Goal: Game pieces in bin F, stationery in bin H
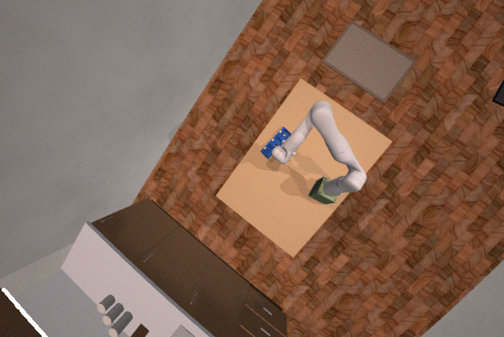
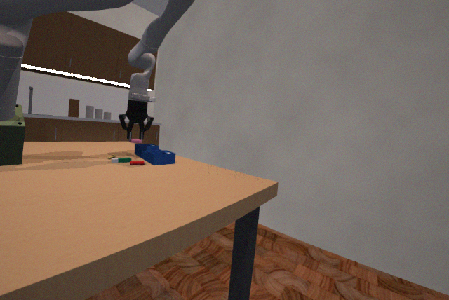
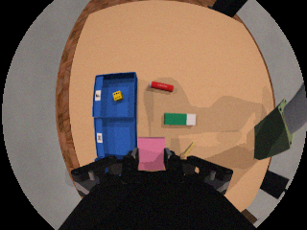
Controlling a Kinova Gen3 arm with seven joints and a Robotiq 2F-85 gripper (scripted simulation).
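My hand is 80 mm past the green piece, 80 mm above it and 30 mm to the left of it. Also, from my hand: pink block: 20 mm below; thin golden thing: 80 mm below, 70 mm behind, 40 mm to the left; yellow piece: 110 mm to the right, 70 mm below, 30 mm ahead.
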